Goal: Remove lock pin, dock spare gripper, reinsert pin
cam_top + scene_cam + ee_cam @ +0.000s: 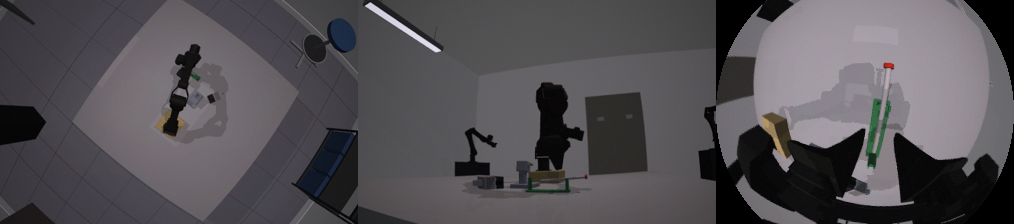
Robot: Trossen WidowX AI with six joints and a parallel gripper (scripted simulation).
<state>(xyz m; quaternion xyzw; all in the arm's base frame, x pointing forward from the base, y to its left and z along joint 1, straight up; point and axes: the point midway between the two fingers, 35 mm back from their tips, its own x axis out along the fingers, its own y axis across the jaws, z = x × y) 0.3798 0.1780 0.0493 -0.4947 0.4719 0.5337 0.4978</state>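
Right now the green rack is 4 cm to the right of my gripper tip and 5 cm below it. The rest, counted from my gripper tip: spare gripper: 1 cm behind, 27 cm to the right, 5 cm below; grey mount: 11 cm behind, 17 cm to the right, 2 cm below.
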